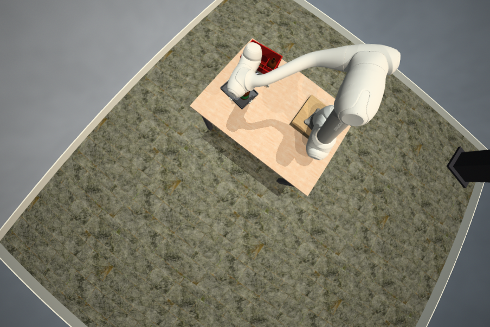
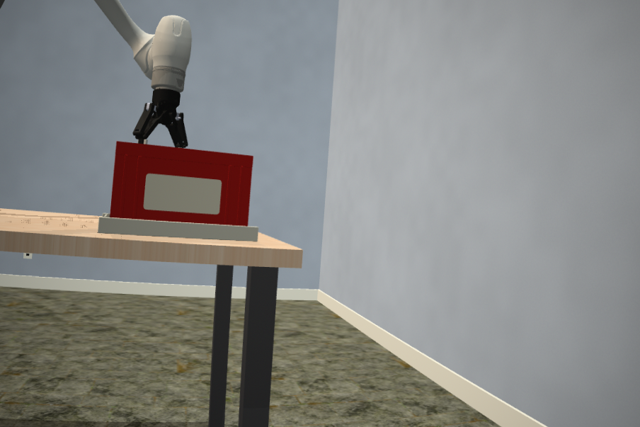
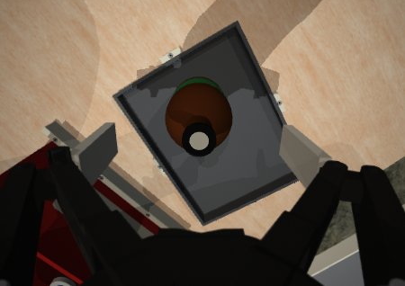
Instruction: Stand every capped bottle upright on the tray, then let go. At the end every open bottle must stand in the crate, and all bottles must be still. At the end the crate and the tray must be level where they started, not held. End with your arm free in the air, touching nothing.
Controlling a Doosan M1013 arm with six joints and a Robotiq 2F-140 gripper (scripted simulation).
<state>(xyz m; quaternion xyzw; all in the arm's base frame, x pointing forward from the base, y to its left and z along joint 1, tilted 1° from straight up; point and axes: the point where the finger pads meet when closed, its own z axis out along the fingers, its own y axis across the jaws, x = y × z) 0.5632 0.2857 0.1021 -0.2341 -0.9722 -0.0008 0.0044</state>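
My gripper is now 11 cm short of the red crate, 26 cm to the left of it and 8 cm above it. Round my hand: dark grey tray (6 cm ahead, 15 cm below).
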